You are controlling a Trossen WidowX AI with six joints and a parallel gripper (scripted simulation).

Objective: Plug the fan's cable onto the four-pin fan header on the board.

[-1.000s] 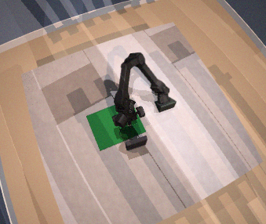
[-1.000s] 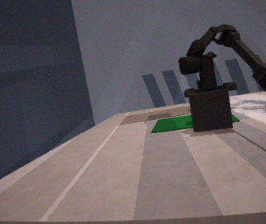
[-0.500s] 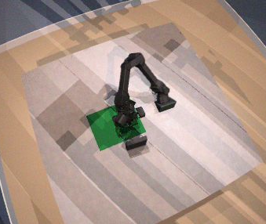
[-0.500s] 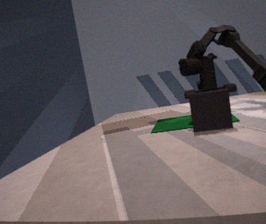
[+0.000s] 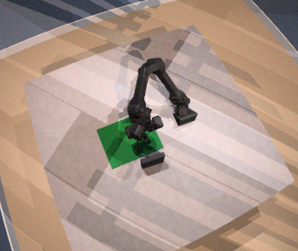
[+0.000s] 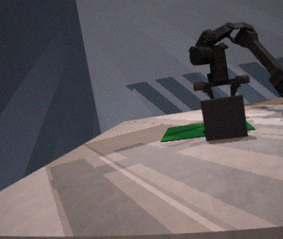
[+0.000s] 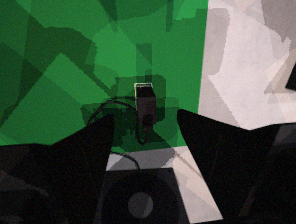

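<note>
My gripper tip is 10 mm to the right of the dark plug and 40 mm above it. Also, from my gripper tip: black fan (30 mm ahead, 140 mm to the left, 10 mm below); green board (70 mm ahead, 30 mm to the right, 90 mm below); four-pin header (10 mm to the left, 70 mm below).
</note>
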